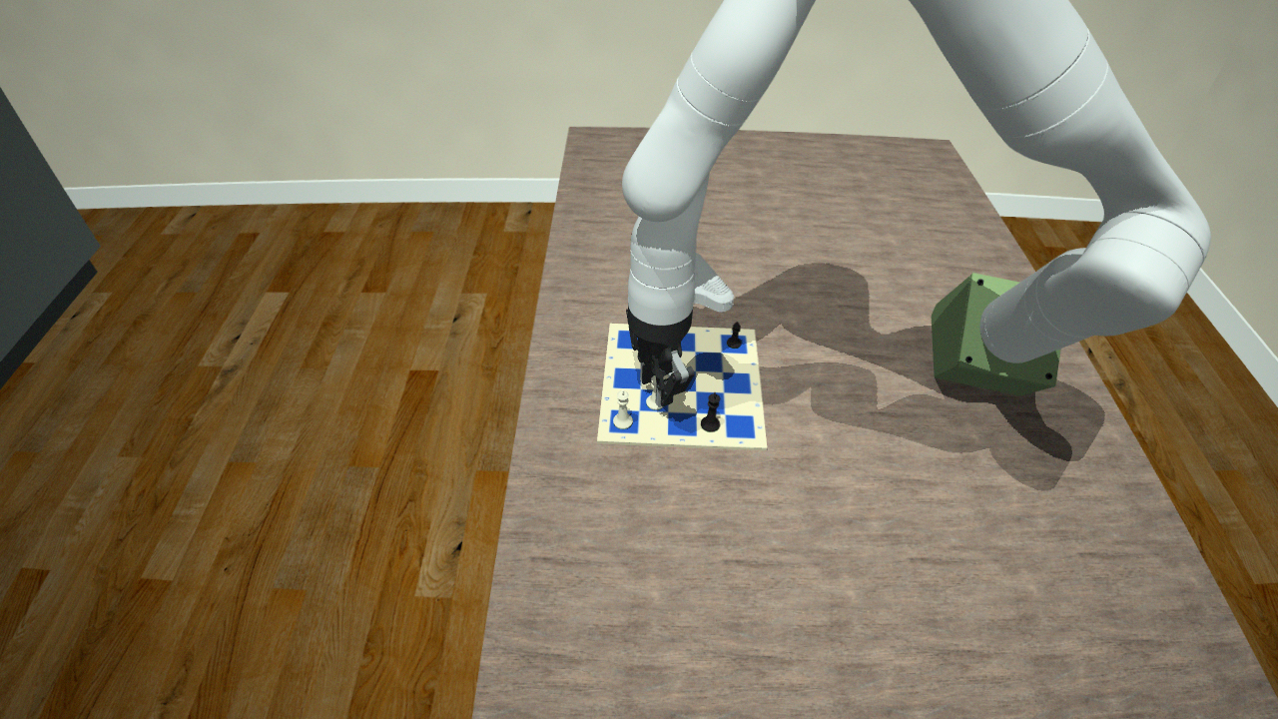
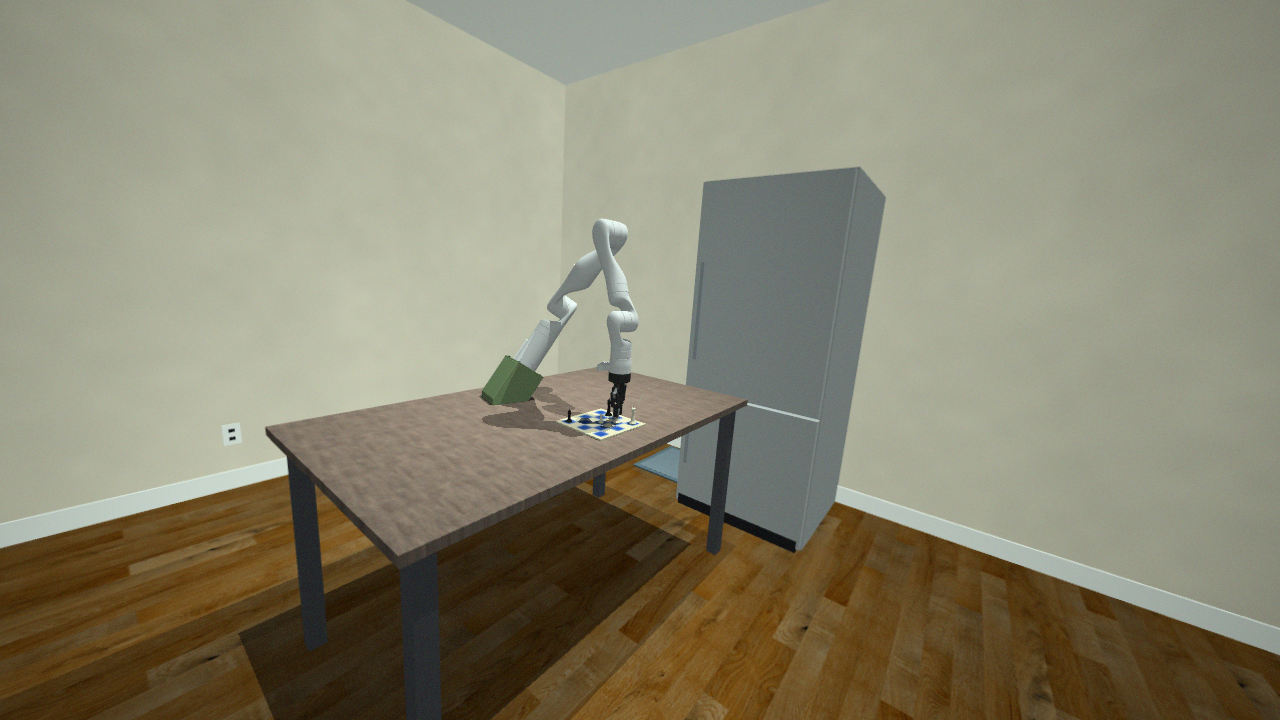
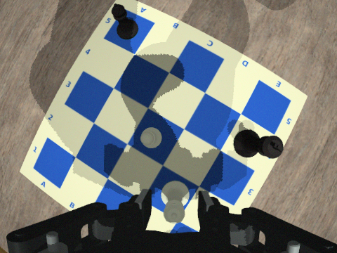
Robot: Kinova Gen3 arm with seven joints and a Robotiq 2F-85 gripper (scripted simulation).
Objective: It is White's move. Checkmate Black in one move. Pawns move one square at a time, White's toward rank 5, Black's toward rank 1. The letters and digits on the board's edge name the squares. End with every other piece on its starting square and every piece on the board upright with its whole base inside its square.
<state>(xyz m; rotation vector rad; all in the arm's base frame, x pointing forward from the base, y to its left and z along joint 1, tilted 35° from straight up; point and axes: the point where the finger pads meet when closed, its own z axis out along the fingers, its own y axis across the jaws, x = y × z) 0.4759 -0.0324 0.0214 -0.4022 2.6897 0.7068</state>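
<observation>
Right now my hand is 7 cm past the tall black piece, 4 cm to the right of it and 1 cm above it. The rest, counted from my hand: white pawn (4 cm behind, 4 cm to the right, 3 cm below); then blue-and-cream chessboard (4 cm behind, 4 cm to the right, 4 cm below); then black pawn (13 cm behind, 10 cm to the right, 2 cm below).
</observation>
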